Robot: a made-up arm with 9 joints.
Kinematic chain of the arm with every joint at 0, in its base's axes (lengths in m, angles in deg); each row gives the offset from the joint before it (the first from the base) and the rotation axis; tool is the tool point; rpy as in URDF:
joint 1: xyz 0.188 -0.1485 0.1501 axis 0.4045 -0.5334 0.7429
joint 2: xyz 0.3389 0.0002 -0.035 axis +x
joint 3: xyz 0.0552 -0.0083 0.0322 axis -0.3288 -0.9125 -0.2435
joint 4: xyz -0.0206 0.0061 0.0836 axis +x
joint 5: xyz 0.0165 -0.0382 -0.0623 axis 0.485 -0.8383 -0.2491
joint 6: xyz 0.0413 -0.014 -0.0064 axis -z
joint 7: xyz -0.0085 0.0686 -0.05 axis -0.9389 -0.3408 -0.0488
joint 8: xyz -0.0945 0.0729 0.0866 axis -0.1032 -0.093 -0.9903
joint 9: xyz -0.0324 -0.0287 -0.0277 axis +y
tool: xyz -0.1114 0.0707 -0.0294 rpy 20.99 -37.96 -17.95
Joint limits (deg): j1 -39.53..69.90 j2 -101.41..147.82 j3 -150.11..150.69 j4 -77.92..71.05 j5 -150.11..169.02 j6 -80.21..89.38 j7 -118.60..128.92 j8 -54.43..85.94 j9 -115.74..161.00
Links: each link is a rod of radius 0.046 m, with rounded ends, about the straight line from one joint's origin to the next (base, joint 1, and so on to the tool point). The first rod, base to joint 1, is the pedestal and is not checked.
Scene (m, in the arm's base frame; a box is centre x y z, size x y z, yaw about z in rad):
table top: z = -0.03
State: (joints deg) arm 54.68 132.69 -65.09 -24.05 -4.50 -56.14 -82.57 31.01 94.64
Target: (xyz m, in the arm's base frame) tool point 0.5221 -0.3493 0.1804
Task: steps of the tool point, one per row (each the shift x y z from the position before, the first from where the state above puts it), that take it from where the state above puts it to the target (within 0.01 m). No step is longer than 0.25 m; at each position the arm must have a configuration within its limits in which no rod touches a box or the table.
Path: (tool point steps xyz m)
1: 0.1525 -0.1065 -0.1648
2: 0.0340 -0.2106 -0.1213
3: -0.0960 -0.1961 -0.0245
4: -0.1557 -0.0742 0.0520

